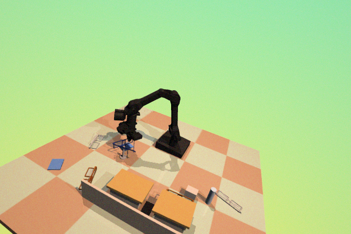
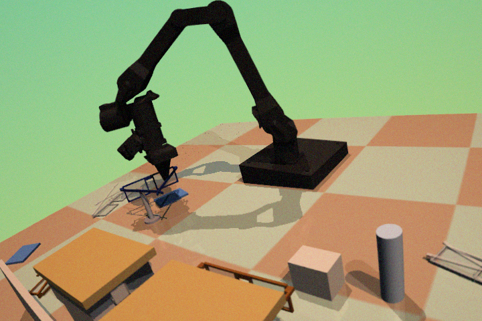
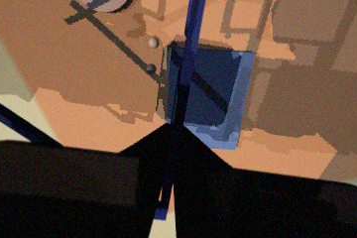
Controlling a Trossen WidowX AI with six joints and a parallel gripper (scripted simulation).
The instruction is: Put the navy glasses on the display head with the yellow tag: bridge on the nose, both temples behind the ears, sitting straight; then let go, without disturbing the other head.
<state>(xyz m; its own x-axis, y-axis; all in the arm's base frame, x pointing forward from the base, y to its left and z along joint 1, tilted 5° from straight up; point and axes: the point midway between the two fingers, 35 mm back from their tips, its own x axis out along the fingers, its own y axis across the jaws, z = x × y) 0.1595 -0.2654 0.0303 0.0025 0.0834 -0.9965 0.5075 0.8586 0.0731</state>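
The grey post stand lies 90 mm ahead of my gripper tip, 10 mm to the left of it and 40 mm below it. Round my gripper tip: low wall 450 mm ahead, 280 mm to the left, 10 mm below.
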